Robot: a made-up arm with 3 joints. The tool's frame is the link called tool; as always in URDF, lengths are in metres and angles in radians. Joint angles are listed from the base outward.
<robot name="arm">
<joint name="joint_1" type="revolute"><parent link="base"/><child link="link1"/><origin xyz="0 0 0.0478" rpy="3.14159 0 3.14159"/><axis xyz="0 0 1"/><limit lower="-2.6" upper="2.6"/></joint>
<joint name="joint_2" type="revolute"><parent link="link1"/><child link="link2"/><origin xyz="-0.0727 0.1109 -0.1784" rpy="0 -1.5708 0"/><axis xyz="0 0 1"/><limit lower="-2.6" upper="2.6"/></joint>
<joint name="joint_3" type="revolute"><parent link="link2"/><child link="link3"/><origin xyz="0.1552 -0.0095 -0.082" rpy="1.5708 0 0"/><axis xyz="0 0 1"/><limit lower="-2.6" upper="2.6"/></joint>
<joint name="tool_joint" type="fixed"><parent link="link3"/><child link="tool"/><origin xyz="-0.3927 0.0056 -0.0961" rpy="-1.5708 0 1.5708"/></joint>
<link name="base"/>
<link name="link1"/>
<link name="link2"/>
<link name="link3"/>
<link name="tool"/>
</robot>
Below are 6 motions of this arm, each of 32 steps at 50 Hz.
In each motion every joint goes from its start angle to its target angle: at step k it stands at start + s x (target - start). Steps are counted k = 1, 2, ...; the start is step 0. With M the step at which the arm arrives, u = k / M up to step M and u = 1 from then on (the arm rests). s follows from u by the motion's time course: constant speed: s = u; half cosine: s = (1 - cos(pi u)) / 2; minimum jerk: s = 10 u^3 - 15 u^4 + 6 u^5.
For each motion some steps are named. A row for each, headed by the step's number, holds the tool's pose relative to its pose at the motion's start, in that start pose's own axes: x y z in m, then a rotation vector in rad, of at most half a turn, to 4 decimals.
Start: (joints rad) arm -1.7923 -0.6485 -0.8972
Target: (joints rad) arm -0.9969 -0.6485 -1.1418
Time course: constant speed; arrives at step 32
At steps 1, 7, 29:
1: 0.0101 -0.0061 0.0015 0.0155 0.0227 -0.0123
7: 0.0691 -0.0459 0.0037 0.1107 0.1585 -0.0836
29: 0.2392 -0.2192 -0.0855 0.4908 0.6508 -0.3096

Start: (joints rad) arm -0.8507 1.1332 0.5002
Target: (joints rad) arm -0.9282 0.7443 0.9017
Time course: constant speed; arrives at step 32
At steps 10, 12, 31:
10: -0.0526 0.0171 -0.0080 -0.0966 -0.1040 0.0747
12: -0.0633 0.0194 -0.0102 -0.1147 -0.1249 0.0913
31: -0.1639 0.0195 -0.0389 -0.2621 -0.3231 0.2762

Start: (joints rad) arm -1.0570 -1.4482 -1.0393
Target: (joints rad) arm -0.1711 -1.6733 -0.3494
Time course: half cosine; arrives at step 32
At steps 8, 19, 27, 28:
8: 0.0098 -0.0028 -0.0049 -0.0066 0.0280 -0.0350
19: 0.0381 0.0037 -0.0245 -0.0749 0.1270 -0.1209
27: 0.0511 0.0158 -0.0373 -0.1376 0.1879 -0.1373
28: 0.0519 0.0168 -0.0382 -0.1423 0.1923 -0.1373

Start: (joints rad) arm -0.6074 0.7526 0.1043
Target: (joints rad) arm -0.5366 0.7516 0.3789
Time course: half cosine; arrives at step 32
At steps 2, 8, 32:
2: -0.0010 0.0000 0.0000 -0.0001 -0.0031 -0.0005
8: -0.0157 0.0005 -0.0005 -0.0011 -0.0473 -0.0075
32: -0.1050 0.0079 -0.0207 -0.0134 -0.3229 -0.0502

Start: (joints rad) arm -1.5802 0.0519 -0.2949
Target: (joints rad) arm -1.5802 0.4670 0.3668
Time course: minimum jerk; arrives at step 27
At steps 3, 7, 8, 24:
3: -0.0031 -0.0011 0.0004 0.0046 -0.0076 0.0014
7: -0.0306 -0.0108 0.0030 0.0456 -0.0751 0.0120
8: -0.0426 -0.0152 0.0034 0.0638 -0.1047 0.0158
24: -0.2450 -0.0927 -0.0616 0.4174 -0.6447 -0.0134

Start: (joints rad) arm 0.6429 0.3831 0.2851
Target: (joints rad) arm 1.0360 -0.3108 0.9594
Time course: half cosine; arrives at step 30
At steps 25, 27, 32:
25: -0.1672 0.1281 -0.2027 -0.7514 -0.6218 0.0546
27: -0.1721 0.1288 -0.2148 -0.7856 -0.6416 0.0672
32: -0.1748 0.1289 -0.2216 -0.8052 -0.6525 0.0749

